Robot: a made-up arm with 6 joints. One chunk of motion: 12 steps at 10 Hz.
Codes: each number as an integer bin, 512 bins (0 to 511) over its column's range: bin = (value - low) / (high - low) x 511, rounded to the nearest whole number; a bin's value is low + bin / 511 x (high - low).
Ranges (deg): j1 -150.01..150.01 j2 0..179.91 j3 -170..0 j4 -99.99..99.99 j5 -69.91..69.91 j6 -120.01..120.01
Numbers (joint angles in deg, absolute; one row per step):
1: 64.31 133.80 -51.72 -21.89 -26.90 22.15
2: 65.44 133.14 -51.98 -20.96 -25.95 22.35
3: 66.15 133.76 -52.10 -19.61 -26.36 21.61
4: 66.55 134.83 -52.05 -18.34 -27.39 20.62
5: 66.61 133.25 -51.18 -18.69 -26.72 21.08
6: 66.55 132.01 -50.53 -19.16 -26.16 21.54
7: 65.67 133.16 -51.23 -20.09 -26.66 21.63
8: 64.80 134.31 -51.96 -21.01 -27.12 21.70
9: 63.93 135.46 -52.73 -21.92 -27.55 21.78
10: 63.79 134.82 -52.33 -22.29 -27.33 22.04
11: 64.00 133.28 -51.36 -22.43 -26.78 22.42
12: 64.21 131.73 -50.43 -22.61 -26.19 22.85
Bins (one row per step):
1: 365 380 356 200 157 303
2: 367 378 355 202 161 303
3: 368 380 354 205 159 302
4: 369 383 355 209 155 299
5: 369 378 357 208 158 300
6: 369 375 359 207 160 301
7: 367 378 357 204 158 302
8: 366 381 355 202 156 302
9: 364 385 352 199 155 302
10: 364 383 354 199 156 302
11: 365 379 357 198 158 303
12: 365 374 359 198 160 304

